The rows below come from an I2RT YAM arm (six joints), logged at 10 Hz.
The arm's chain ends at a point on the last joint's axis. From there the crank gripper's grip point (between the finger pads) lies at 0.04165 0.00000 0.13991 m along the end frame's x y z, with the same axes.
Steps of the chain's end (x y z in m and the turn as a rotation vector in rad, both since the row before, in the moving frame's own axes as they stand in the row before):
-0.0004 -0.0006 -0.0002 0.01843 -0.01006 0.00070
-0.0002 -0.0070 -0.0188 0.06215 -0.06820 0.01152
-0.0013 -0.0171 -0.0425 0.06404 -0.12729 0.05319
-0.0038 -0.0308 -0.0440 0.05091 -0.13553 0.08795
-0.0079 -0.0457 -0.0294 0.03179 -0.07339 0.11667
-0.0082 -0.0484 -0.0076 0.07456 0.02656 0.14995
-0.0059 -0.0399 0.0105 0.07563 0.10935 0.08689
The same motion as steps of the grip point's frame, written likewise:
-0.0018 -0.0032 0.0002 0.01843 -0.01006 0.00070
-0.0098 -0.0153 -0.0165 0.06215 -0.06820 0.01152
-0.0192 -0.0245 -0.0386 0.06404 -0.12729 0.05319
-0.0229 -0.0352 -0.0398 0.05091 -0.13553 0.08795
-0.0183 -0.0459 -0.0267 0.03179 -0.07339 0.11667
-0.0042 -0.0522 -0.0089 0.07456 0.02656 0.14995
0.0094 -0.0460 0.0049 0.07563 0.10935 0.08689

